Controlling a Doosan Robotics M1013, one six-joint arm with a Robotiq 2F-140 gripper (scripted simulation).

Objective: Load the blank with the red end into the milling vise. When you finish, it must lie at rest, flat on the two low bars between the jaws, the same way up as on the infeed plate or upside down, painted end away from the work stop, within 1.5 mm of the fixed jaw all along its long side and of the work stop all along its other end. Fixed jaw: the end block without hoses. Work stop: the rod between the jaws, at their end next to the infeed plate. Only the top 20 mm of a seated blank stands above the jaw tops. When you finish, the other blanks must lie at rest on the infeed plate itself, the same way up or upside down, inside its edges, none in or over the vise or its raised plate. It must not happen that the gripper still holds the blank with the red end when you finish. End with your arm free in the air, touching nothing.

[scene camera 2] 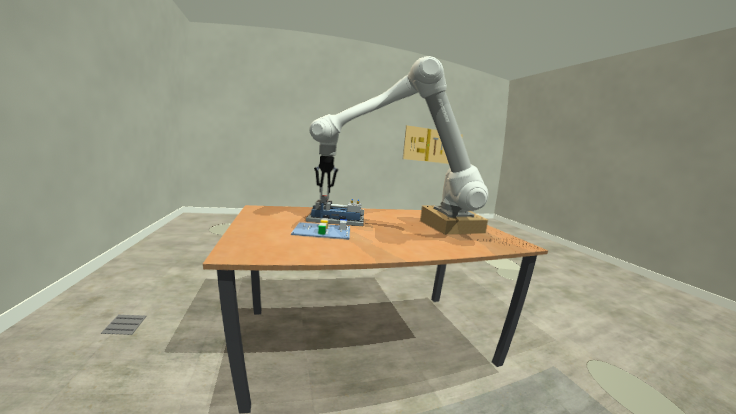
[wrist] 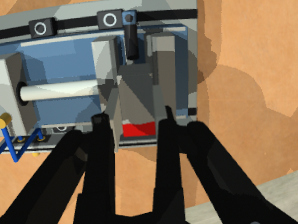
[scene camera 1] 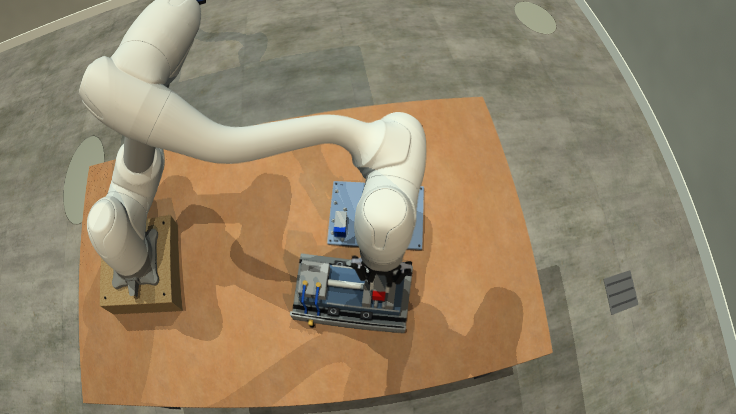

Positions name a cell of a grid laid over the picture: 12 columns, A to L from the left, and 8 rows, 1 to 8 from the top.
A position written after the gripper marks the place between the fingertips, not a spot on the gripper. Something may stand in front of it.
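Note:
The gripper (wrist: F4) is visible along with a red-ended blank (wrist: F4). A fixed jaw (wrist: G2) and a moving jaw (wrist: E2) can be seen, as can a white piston rod (wrist: D4). An infeed plate (scene camera 1: F4) is part of the scene too.

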